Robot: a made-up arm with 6 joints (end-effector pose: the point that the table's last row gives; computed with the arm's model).
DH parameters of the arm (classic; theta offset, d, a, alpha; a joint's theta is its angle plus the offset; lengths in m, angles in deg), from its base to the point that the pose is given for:
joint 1: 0 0.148 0 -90
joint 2: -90 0 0.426 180
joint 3: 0 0 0 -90
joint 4: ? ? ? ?
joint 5: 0 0.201 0 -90
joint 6: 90 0 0 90
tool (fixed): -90 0 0 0
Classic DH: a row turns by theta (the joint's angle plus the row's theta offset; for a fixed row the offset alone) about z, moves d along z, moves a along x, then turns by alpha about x.
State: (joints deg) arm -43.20 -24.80 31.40 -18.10 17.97 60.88
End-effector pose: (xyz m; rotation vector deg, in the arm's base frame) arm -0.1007 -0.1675 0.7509 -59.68 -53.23 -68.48
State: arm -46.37 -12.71 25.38 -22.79 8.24 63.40
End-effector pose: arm -0.0017 -0.2668 0.6886 -53.62 -25.65 -61.45
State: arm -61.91 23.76 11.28 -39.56 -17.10 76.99
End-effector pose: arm 0.0699 -0.4601 0.3476 -19.91 37.00 -40.35
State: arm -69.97 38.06 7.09 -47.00 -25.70 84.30
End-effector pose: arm 0.0239 -0.4659 0.2020 -1.17 49.83 -32.15
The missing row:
joint 4: 0 -0.302 0 90
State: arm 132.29 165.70 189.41 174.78 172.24 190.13
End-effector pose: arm -0.4000 0.1423 -0.1266 158.23 -64.06 -53.45
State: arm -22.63 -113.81 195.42 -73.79 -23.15 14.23
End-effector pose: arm -0.3430 0.0822 -0.3800 75.58 49.89 -28.29
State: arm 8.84 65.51 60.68 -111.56 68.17 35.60
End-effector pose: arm 0.6535 0.1764 0.1129 63.20 -11.85 -64.60
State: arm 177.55 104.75 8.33 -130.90 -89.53 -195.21
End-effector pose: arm -0.2326 -0.1218 -0.2436 15.48 -21.00 -132.19
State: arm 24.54 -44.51 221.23 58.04 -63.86 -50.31
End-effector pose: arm -0.0932 -0.1595 0.1380 -75.83 107.13 -24.69
